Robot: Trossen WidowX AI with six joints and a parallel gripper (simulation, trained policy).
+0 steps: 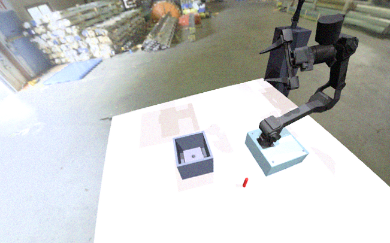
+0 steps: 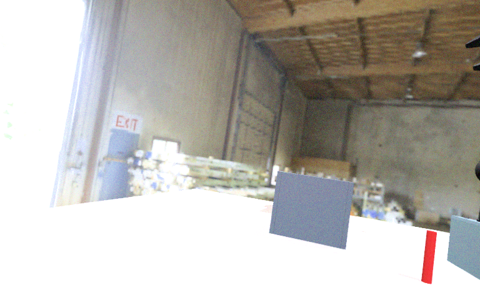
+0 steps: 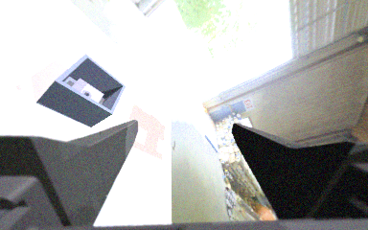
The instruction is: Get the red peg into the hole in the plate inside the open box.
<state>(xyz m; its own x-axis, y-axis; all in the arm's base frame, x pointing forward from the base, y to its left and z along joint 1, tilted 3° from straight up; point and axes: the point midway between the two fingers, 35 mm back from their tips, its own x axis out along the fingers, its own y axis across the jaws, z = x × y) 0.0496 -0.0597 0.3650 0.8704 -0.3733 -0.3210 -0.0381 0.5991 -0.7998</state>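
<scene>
Now: the red peg 41 cm below my gripper tip, 21 cm to the left of it and 10 cm ahead of it.
</scene>
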